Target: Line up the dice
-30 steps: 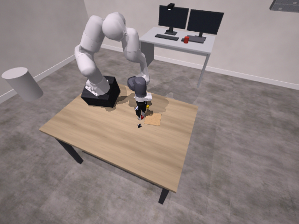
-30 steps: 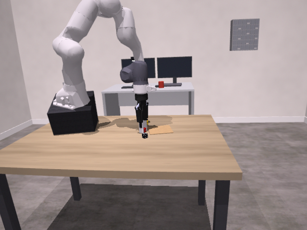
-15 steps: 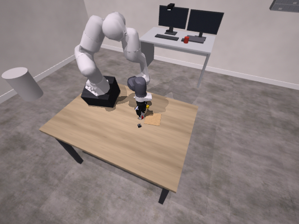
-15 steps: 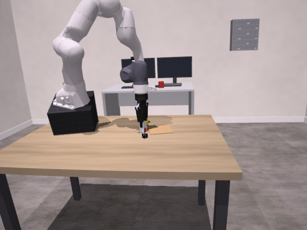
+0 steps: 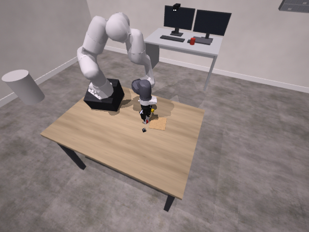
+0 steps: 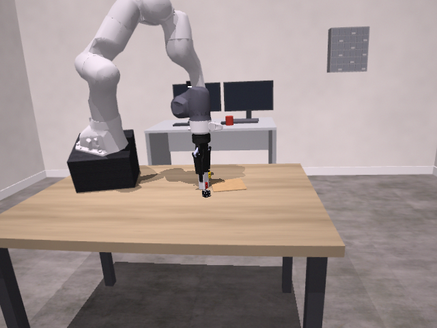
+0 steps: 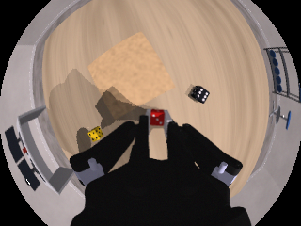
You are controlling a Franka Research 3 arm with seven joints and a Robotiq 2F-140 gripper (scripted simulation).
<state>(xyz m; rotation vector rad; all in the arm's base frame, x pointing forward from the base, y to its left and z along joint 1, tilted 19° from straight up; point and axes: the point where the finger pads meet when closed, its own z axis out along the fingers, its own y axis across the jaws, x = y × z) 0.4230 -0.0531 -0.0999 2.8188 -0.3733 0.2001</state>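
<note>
Now: hand 100 mm short of the tan mat, 40 mm to the right of it and 30 mm above it. The rest, counted from my hand: yellow die 10 mm behind, 150 mm to the left, 20 mm below; black die 30 mm ahead, 90 mm to the right, 20 mm below; red die 20 mm below.
</note>
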